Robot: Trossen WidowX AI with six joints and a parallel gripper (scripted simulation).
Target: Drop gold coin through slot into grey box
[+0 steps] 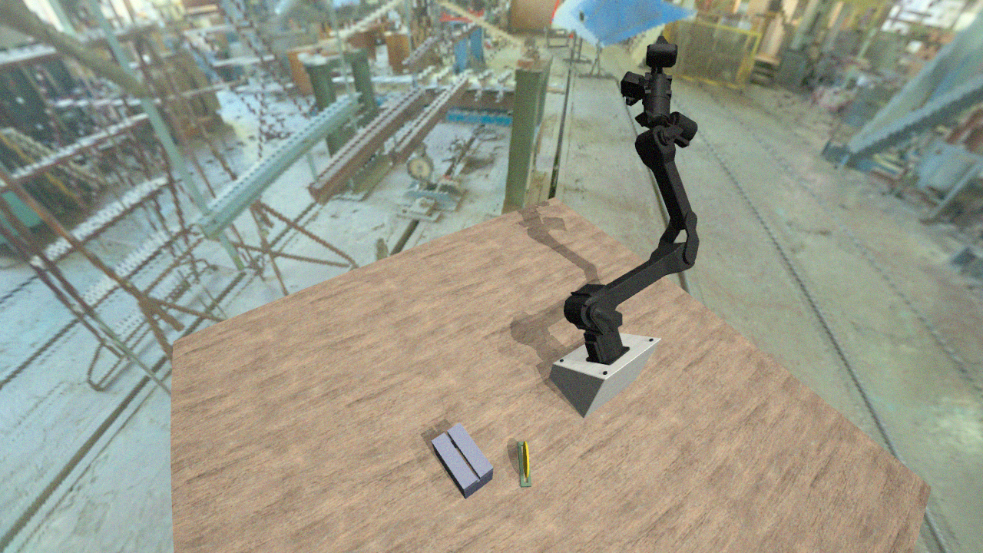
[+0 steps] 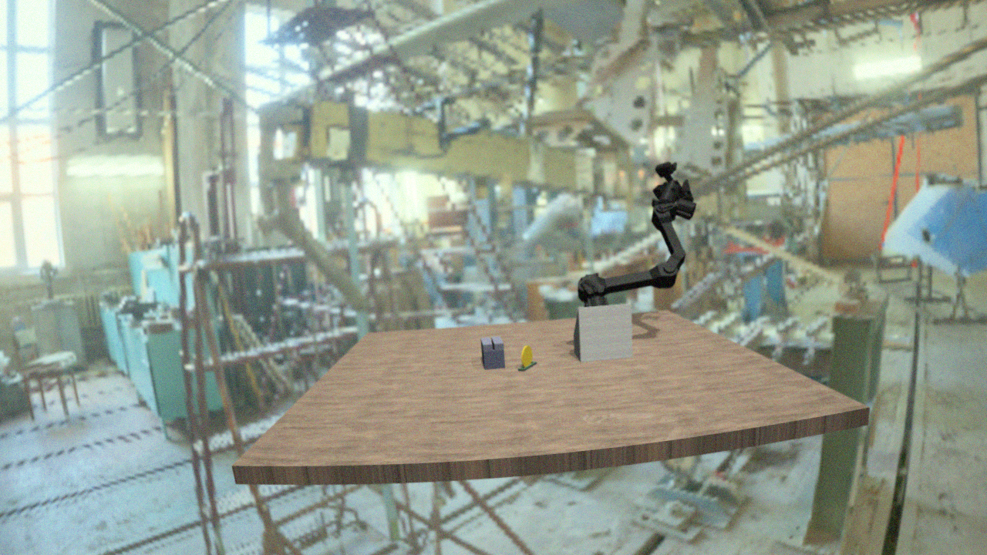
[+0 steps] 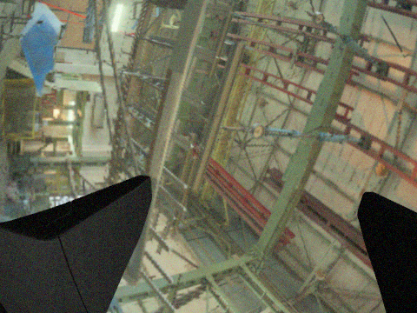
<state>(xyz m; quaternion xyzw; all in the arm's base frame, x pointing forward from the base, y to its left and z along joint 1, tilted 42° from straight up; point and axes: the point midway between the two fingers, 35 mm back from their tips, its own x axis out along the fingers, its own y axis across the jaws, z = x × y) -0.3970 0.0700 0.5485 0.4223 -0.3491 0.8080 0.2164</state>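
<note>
The gold coin lies 67 cm ahead of my gripper tip, 54 cm below it and 37 cm to the left of it.
</note>
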